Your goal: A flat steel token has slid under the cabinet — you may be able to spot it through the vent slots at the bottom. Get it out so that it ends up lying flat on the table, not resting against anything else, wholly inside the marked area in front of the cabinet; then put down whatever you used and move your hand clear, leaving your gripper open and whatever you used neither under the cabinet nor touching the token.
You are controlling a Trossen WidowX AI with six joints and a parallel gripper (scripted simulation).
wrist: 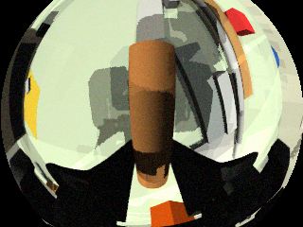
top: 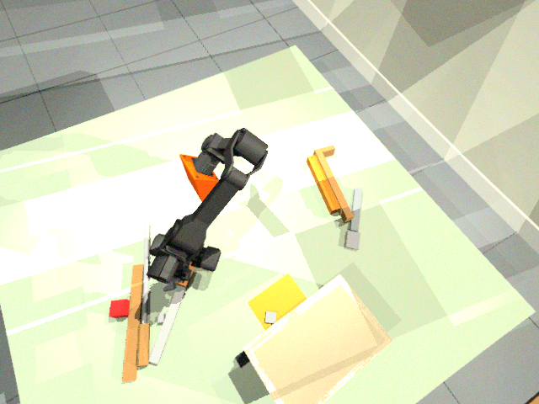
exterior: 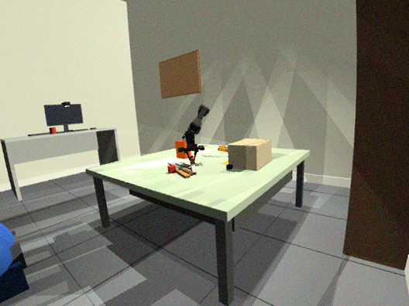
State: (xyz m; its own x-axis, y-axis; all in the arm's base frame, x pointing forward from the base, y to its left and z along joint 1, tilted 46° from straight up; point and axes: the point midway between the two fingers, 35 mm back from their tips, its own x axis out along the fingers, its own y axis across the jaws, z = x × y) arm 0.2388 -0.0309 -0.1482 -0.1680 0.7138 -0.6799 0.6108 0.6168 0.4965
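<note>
Now: gripper tip 10 cm to the left of the short bar, 3 cm past it and 2 cm above it. From my gripper tip the other things lie so: long wooden stick 19 cm to the right, 9 cm ahead, 2 cm below; red cube 22 cm to the right, 5 cm ahead, 1 cm below; small grey cube 12 cm to the right, 12 cm ahead, 2 cm below.
</note>
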